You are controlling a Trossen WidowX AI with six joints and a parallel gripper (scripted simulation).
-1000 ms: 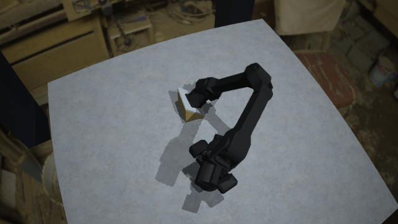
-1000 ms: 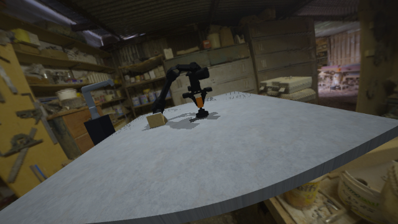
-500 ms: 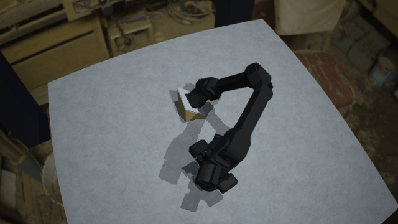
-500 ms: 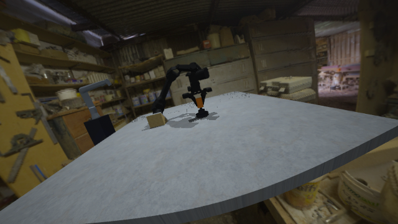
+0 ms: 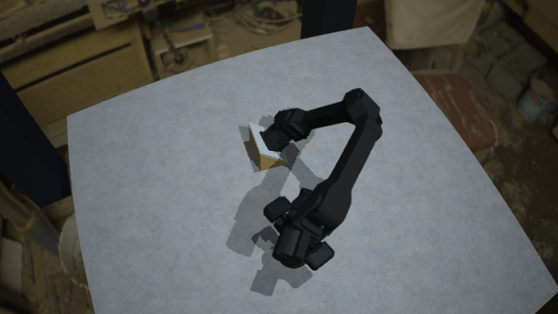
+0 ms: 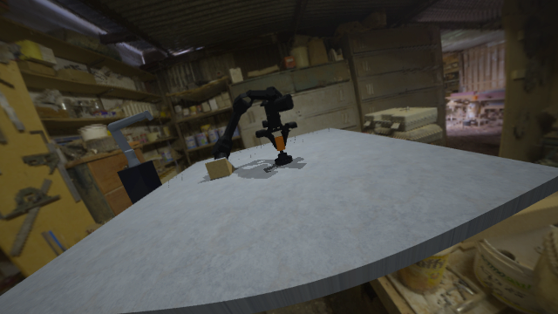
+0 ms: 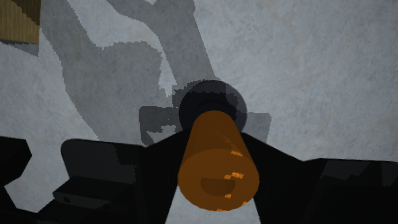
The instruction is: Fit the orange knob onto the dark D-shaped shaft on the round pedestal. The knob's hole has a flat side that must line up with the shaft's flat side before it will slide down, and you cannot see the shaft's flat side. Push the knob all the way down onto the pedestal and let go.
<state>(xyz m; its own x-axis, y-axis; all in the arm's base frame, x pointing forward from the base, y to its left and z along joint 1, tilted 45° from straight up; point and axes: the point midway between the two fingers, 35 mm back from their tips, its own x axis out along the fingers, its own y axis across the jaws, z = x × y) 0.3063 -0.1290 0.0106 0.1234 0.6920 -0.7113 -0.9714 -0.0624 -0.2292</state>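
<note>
My gripper tip is now 2 cm below the orange knob. Also, from my gripper tip: dark round pedestal (4 cm below).
</note>
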